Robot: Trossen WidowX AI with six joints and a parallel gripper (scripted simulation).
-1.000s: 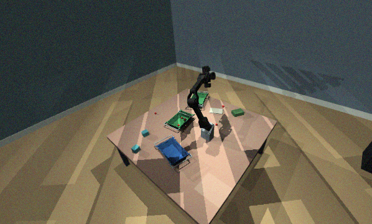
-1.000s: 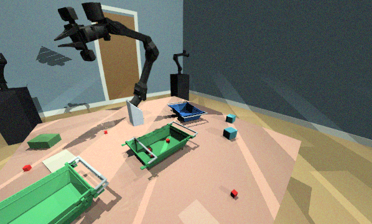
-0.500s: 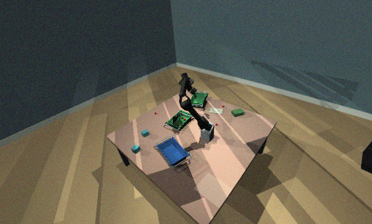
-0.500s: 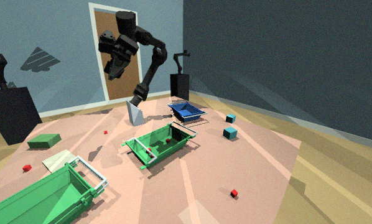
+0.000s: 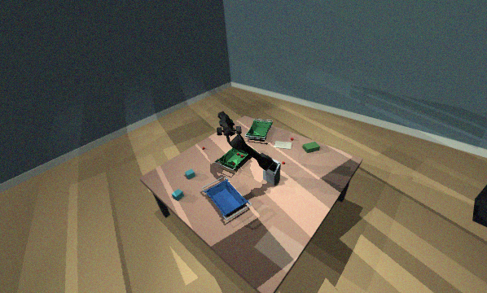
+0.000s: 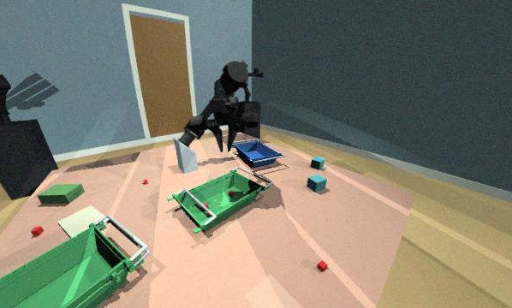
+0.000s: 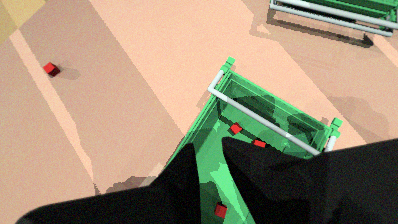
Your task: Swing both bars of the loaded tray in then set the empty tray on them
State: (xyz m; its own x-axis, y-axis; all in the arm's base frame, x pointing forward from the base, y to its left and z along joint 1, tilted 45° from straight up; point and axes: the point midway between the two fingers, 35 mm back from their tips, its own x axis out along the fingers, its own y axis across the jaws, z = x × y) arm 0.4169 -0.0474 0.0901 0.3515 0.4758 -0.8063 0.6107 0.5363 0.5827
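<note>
The blue tray lies 33 cm behind my gripper tip, 35 cm to the left of it and 18 cm below it. Round my gripper tip: green block 45 cm behind, 54 cm to the right, 20 cm below; white sheet 22 cm behind, 43 cm to the right, 22 cm below.
</note>
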